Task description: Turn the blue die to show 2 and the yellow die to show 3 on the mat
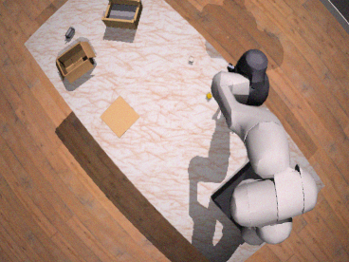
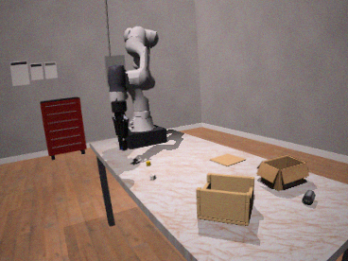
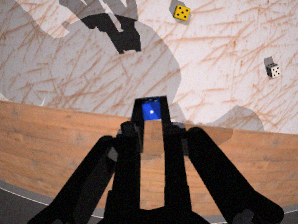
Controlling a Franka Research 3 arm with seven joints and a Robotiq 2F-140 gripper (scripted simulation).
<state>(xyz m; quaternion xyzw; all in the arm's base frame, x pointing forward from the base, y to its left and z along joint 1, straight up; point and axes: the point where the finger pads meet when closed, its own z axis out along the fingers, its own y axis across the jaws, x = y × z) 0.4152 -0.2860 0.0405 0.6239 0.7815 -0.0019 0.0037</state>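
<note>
Right now my hand is 3 cm short of the yellow die, 12 cm to the right of it and 13 cm above it. Round my hand: white die: 21 cm ahead, 6 cm to the left, 13 cm below; then blue die: 3 cm below; then tan mat: 24 cm ahead, 49 cm to the left, 13 cm below.
</note>
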